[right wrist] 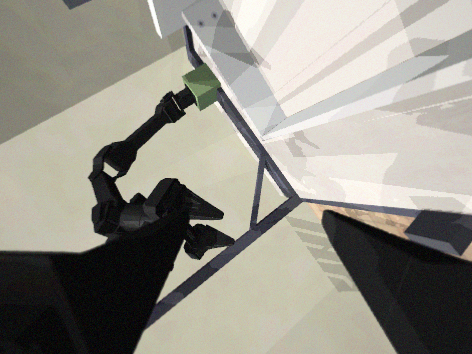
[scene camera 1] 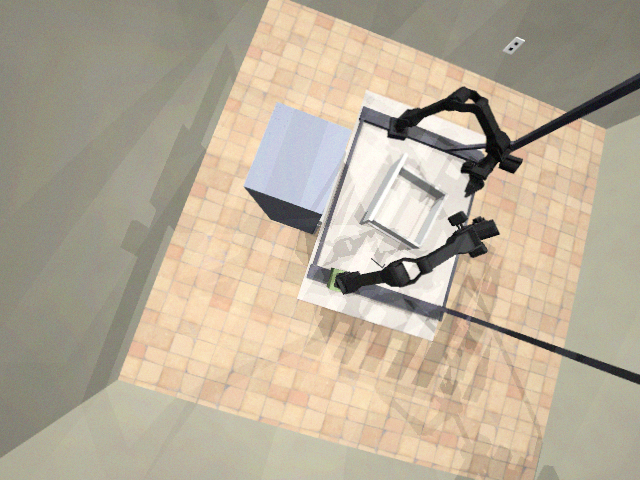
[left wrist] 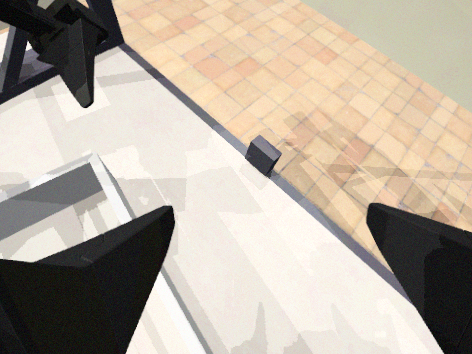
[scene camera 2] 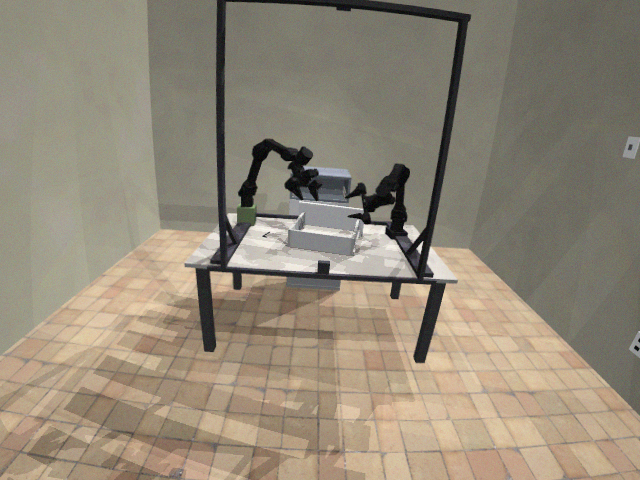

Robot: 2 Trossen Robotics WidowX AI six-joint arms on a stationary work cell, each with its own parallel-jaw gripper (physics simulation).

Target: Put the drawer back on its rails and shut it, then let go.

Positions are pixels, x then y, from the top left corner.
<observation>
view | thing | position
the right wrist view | my left gripper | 229,230
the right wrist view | my right gripper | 254,214
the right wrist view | white drawer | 287,72
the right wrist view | dark box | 437,230
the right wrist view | frame post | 183,290
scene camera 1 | my right gripper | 465,194
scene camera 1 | blue-grey cabinet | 292,174
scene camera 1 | frame post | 618,91
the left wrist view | my left gripper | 269,213
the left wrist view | my right gripper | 35,96
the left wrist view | white drawer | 75,202
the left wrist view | dark box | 261,154
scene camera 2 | my left gripper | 310,200
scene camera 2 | blue-grey cabinet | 333,180
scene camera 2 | frame post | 463,24
</observation>
